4 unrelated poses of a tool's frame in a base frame.
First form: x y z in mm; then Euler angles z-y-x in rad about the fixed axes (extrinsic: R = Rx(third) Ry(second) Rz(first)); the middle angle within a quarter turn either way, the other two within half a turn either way.
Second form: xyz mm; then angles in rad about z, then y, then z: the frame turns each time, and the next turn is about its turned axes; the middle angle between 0 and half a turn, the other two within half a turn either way. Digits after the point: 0 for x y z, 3 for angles.
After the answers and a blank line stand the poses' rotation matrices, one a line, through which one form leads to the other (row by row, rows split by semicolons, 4 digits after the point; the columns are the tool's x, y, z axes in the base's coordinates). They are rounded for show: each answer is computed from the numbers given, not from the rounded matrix.
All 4 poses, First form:
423, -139, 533, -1.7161, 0.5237, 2.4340
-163, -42, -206, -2.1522, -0.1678, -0.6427
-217, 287, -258, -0.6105, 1.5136, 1.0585
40, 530, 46, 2.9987, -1.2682, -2.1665
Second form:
423, -139, 533, -0.844, 2.289, 0.384
-163, -42, -206, 1.846, 0.661, 2.341
-217, 287, -258, -0.050, 1.543, 0.449
40, 530, 46, 2.889, 1.739, 2.002

-0.1254 0.8568 0.5001; 0.7049 0.4317 -0.5629; -0.6982 0.2819 -0.6581
-0.5415 0.8240 -0.1670; -0.7239 -0.3560 0.5909; 0.4275 0.4409 0.7892
0.0468 0.0328 0.9984; 0.4320 0.9005 -0.0498; -0.9007 0.4336 0.0280
-0.2950 -0.0424 -0.9546; -0.8620 0.4429 0.2467; 0.4123 0.8956 -0.1672

